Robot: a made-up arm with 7 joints.
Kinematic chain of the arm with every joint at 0, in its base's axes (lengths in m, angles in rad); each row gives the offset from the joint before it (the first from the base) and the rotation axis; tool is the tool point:
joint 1: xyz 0 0.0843 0 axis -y
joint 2: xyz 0 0.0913 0 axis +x
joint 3: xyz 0 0 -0.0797 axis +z
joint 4: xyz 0 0 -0.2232 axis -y
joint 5: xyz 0 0 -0.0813 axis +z
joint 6: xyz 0 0 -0.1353 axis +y
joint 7: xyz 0 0 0 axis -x
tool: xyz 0 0 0
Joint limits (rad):
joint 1: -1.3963..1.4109
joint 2: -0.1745..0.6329
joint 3: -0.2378..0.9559
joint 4: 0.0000..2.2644
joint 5: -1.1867..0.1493
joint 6: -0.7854..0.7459
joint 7: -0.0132..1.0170
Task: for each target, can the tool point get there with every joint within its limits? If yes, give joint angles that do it. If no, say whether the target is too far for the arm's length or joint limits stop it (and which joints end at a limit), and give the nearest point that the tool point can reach.
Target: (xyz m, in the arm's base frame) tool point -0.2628 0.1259 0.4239
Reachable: no: joint limits stop it (at a limit: joint 1, joint 2, joint 4) | nearest point 0.1188 0.3235 0.1371 | short by 0.517 m
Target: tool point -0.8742 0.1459 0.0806
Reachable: no: too far | nearest point -0.5113 0.1574 -0.0901 | short by 0.401 m
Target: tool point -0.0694 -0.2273 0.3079
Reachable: no: joint limits stop it (at a limit: joint 1, joint 2, joint 3, joint 4) | nearest point 0.1789 0.1084 0.1351 | short by 0.452 m
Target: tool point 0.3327 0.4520 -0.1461
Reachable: yes | joints 0.7635 0.4109 0.7082 1.0104 -0.7132 -0.3089 0.6834
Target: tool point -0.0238 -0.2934 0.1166
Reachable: no: joint limits stop it (at a limit: joint 1, joint 2, joint 3, joint 4) | nearest point 0.1789 0.1084 0.1351 | short by 0.450 m
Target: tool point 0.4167 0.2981 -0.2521
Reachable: yes | joints 0.8138 0.1804 0.3287 0.5256 -0.2727 0.5643 0.6900
